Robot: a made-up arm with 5 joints.
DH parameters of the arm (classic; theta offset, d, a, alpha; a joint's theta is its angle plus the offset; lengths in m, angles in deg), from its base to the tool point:
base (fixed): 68.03 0 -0.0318 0
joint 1: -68.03 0.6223 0.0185 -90
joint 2: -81.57 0 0.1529 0
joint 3: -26.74 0 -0.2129 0
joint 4: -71.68 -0.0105 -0.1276 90
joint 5: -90 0.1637 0.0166 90
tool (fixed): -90 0.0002 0 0
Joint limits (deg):
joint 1: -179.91..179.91
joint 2: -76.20..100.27
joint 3: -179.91..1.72
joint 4: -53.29..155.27
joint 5: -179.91..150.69
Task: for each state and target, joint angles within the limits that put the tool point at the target. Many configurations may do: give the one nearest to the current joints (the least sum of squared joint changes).
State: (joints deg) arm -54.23 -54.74 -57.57 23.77 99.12
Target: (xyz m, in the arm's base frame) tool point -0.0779 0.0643 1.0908
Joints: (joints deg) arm -58.78 -76.13 -82.53 12.07 99.91
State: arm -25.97 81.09 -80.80 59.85 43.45
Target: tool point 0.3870 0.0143 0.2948
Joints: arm 9.55 78.71 -105.61 39.44 41.88
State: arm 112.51 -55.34 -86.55 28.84 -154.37
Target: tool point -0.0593 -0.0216 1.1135
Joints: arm 164.31 -59.69 -85.89 29.75 -160.55
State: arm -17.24 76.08 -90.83 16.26 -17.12
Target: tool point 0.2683 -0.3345 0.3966
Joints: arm -43.74 43.98 -72.55 33.04 -12.64
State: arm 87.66 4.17 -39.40 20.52 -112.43
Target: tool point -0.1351 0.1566 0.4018
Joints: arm 124.22 -4.83 -16.18 45.89 -117.07
